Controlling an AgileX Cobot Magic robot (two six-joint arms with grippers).
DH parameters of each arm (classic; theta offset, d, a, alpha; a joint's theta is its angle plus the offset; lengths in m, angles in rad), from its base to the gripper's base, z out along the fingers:
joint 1: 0 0.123 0 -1.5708
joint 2: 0.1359 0 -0.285 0
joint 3: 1.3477 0 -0.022 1.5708
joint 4: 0 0.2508 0 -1.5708
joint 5: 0 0 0.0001 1.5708
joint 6: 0 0.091 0 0
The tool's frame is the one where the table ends.
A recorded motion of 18 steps. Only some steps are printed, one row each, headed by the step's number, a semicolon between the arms.
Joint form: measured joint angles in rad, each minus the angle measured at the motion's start. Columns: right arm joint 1, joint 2, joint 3, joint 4, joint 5, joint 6; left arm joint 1, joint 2, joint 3, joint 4, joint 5, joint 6.
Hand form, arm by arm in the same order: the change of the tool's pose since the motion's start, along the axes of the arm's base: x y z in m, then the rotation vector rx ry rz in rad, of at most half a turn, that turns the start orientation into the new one. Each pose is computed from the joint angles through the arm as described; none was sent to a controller.
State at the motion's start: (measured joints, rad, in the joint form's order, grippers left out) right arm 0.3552 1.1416 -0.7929 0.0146 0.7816 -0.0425; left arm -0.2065 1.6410 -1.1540 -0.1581 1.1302 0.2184
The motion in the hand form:
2: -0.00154 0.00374 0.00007 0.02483 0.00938 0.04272; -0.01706 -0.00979 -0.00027 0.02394 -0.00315 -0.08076
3: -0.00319 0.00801 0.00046 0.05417 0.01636 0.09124; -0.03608 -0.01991 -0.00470 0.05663 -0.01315 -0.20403
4: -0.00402 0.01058 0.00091 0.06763 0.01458 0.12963; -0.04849 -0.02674 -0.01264 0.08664 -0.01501 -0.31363
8: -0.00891 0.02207 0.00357 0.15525 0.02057 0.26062; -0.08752 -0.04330 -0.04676 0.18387 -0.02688 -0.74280
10: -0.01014 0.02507 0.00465 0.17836 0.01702 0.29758; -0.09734 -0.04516 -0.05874 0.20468 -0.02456 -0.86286
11: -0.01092 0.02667 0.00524 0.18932 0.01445 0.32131; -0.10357 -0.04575 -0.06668 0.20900 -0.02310 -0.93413
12: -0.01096 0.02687 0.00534 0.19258 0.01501 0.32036; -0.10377 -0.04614 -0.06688 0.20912 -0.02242 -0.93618
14: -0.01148 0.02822 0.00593 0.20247 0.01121 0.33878; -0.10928 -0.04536 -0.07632 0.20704 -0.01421 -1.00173
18: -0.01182 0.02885 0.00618 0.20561 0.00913 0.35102; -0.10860 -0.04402 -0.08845 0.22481 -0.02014 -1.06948
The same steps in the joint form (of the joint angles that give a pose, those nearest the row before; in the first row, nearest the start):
2: 0.0000 0.0000 0.0000 0.0629 0.0024 -0.0682; -0.0526 -0.0443 0.0538 0.0250 -0.0046 0.0191
3: 0.0000 0.0000 0.0000 0.1341 0.0049 -0.1454; -0.1168 -0.0873 0.1214 0.0593 -0.0244 0.0666
4: 0.0000 0.0000 0.0000 0.1766 0.0049 -0.2029; -0.1658 -0.1038 0.1729 0.0895 -0.0472 0.1158
8: 0.0000 0.0000 0.0000 0.3712 0.0243 -0.4114; -0.3272 -0.1288 0.3514 0.1975 -0.1621 0.3287
10: 0.0000 0.0000 0.0000 0.4223 0.0301 -0.4692; -0.3640 -0.1244 0.4034 0.2239 -0.2046 0.3936
11: 0.0000 0.0000 0.0000 0.4499 0.0350 -0.5044; -0.3830 -0.1205 0.4377 0.2314 -0.2363 0.4388
12: 0.0000 0.0000 0.0000 0.4534 0.0350 -0.5044; -0.3850 -0.1196 0.4378 0.2315 -0.2363 0.4388
14: 0.0000 0.0000 0.0000 0.4765 0.0375 -0.5328; -0.3954 -0.1091 0.4732 0.2314 -0.2713 0.4909
18: 0.0000 0.0000 0.0000 0.4875 0.0400 -0.5500; -0.3966 -0.0766 0.4992 0.2627 -0.3298 0.5323

